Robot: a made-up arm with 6 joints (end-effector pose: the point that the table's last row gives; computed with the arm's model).
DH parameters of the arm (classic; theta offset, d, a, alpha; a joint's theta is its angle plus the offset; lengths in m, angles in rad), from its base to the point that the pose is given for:
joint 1: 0 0.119 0 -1.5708
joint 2: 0.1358 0 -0.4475 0
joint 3: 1.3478 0 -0.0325 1.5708
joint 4: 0 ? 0 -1.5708
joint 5: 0 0 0 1.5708
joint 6: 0 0.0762 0 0
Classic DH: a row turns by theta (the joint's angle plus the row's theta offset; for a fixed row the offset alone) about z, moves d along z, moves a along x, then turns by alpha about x.
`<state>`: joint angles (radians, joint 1 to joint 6).
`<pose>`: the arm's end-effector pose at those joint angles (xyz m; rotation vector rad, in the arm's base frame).
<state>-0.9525 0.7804 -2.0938 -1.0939 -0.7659 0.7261</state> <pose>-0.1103 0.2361 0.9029 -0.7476 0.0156 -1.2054</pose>
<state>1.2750 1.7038 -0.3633 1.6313 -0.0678 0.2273</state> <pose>0.0891 0.2748 0.1363 0.8891 2.9028 0.4792</pose>
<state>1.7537 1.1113 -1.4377 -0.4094 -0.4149 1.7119</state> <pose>-0.0550 0.2302 0.7758 0.4734 -1.1021 -2.8919</pose>
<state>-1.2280 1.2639 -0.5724 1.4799 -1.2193 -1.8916</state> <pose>0.0245 -0.2805 0.3666 -1.5626 -1.6143 1.9667</pose>
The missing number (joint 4, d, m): 0.3705
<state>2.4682 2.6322 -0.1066 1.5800 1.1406 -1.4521</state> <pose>-0.1458 0.0277 -0.0031 1.4501 -1.1936 0.4807</pose>
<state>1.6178 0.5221 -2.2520 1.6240 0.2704 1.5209</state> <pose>0.0029 -0.4953 0.8150 0.4133 0.0016 -1.5345</pose>
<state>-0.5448 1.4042 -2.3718 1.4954 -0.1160 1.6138</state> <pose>0.1473 -0.0995 0.9707 0.6089 -0.3137 2.4613</pose>
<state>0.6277 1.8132 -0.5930 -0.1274 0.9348 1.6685</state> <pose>0.2602 0.1792 0.1463 -1.3235 -2.6084 0.7260</pose>
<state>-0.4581 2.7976 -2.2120 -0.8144 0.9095 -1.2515</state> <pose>0.6983 -0.3931 0.0043 1.5472 -2.1242 0.7650</pose>
